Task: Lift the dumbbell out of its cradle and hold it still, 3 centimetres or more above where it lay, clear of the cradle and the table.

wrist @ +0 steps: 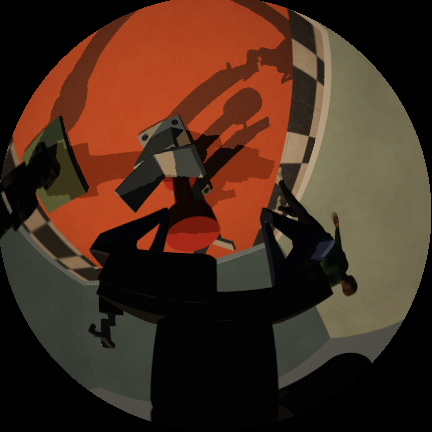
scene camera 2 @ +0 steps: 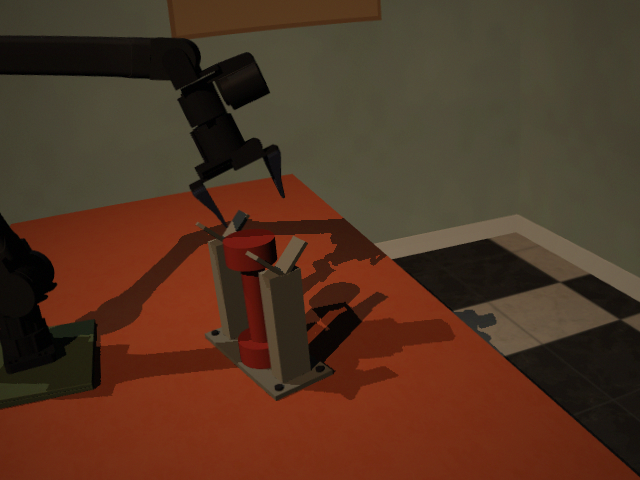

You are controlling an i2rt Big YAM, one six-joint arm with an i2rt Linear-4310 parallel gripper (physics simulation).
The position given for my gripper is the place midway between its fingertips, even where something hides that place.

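My gripper [scene camera 2: 255,212] is visible to me, and the same gripper [wrist: 214,212] appears from the wrist as well. There is a red dumbbell [scene camera 2: 253,345]. I also see a grey cradle [scene camera 2: 292,368], and the wrist view shows me that cradle [wrist: 167,152] too.
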